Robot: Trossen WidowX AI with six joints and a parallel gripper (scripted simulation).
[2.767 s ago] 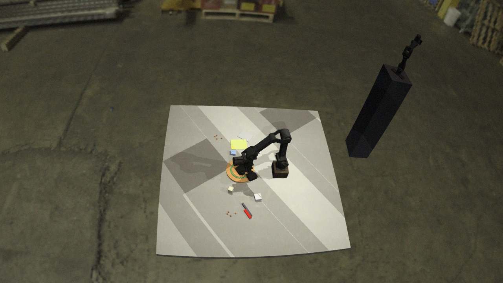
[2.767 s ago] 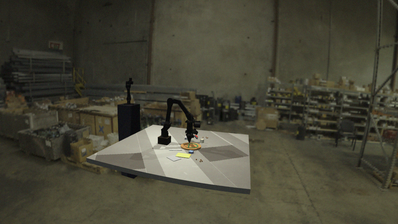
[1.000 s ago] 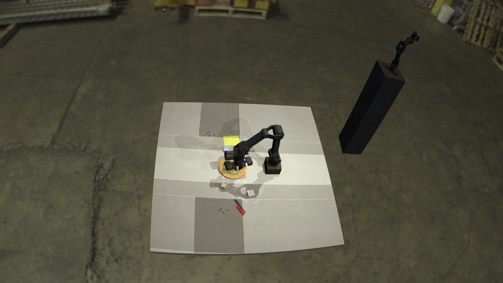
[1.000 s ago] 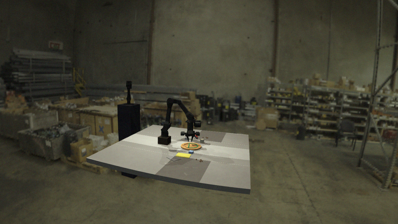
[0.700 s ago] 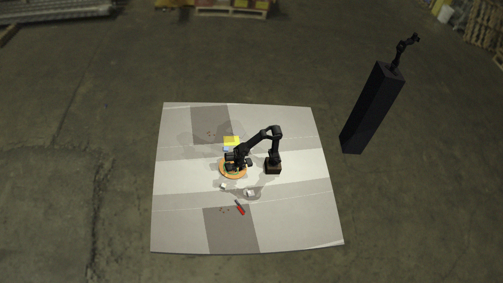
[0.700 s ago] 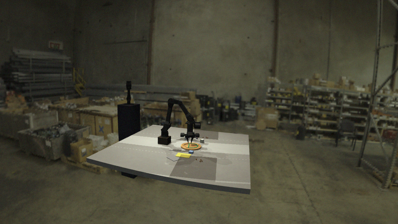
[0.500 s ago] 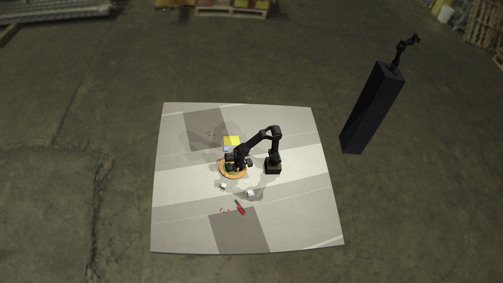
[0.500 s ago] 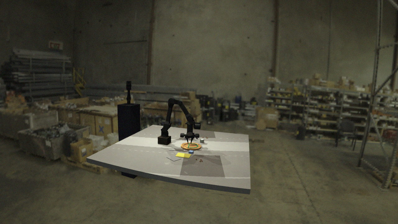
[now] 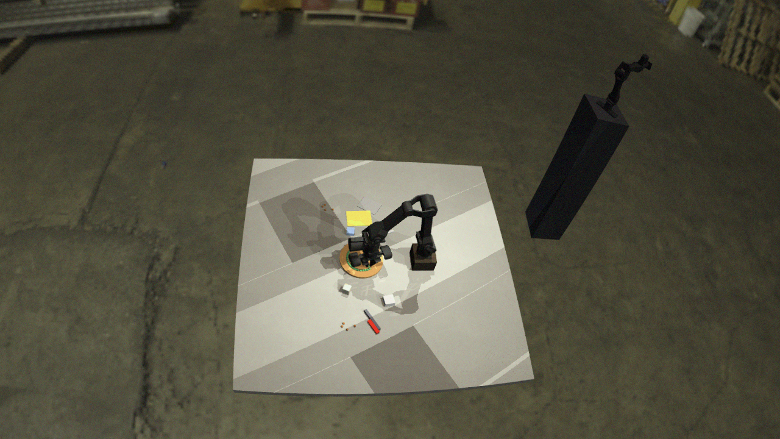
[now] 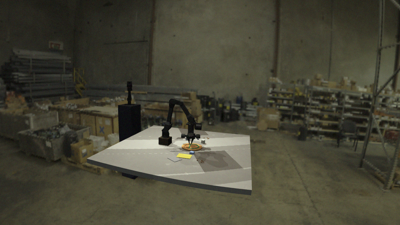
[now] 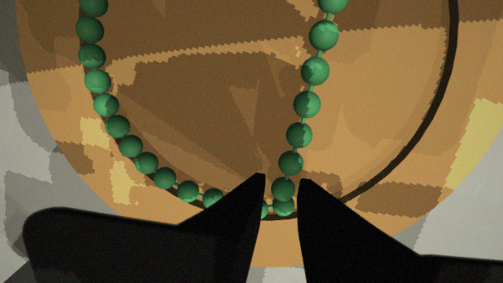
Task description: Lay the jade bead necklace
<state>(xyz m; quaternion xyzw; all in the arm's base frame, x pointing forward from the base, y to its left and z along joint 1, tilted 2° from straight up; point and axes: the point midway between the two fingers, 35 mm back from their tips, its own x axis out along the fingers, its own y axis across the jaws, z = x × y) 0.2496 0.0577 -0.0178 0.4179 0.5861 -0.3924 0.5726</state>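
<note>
Right now the blue block is 9 cm ahead of my gripper tip, 19 cm to the right of it and 1 cm below it. From my gripper tip the other things lie so: yellow pad (5 cm ahead, 28 cm to the right, 1 cm below); then white strip (7 cm behind, 19 cm to the right, 1 cm below); then cream cube (9 cm ahead, 13 cm to the left).
</note>
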